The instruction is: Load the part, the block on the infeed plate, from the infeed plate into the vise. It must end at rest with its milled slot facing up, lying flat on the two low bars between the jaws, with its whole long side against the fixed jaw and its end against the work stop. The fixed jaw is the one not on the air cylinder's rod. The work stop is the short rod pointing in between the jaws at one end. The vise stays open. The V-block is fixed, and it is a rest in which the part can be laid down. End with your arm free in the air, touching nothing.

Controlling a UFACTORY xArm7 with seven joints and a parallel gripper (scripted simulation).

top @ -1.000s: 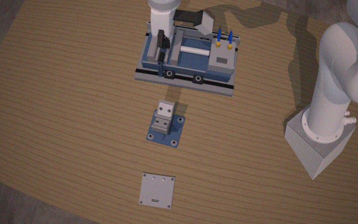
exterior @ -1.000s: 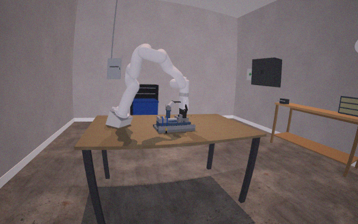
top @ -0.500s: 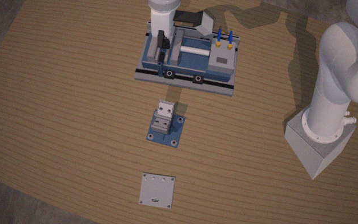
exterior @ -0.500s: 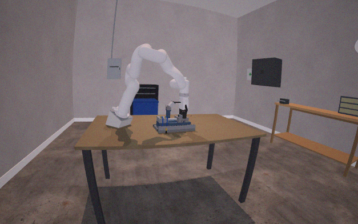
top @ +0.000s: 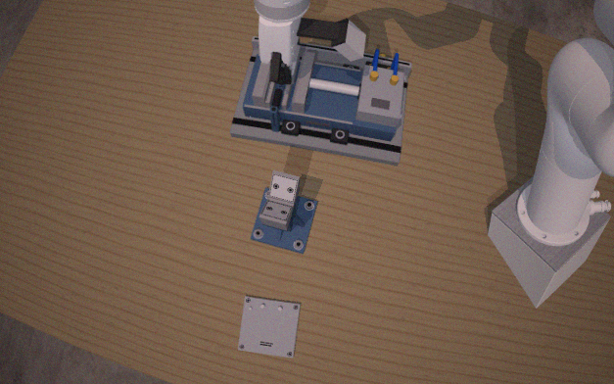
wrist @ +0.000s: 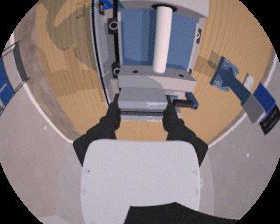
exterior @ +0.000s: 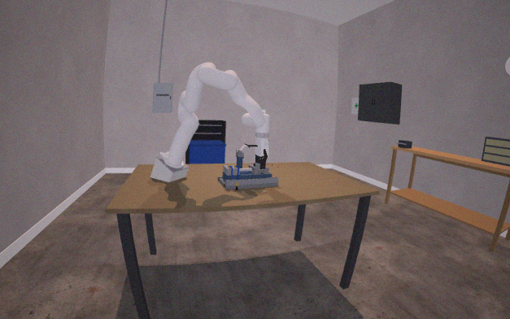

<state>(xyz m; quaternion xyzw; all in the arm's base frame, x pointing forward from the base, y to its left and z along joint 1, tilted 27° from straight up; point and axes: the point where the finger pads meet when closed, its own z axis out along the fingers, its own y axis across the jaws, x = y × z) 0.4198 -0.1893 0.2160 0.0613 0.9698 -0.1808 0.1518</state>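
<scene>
My hand is right at the part. Also, from my hand: fixed jaw 3 cm ahead, 1 cm to the left, 3 cm below; work stop 1 cm ahead, 7 cm to the left, 2 cm below; moving jaw 3 cm behind, 3 cm to the left, 3 cm below.
</scene>
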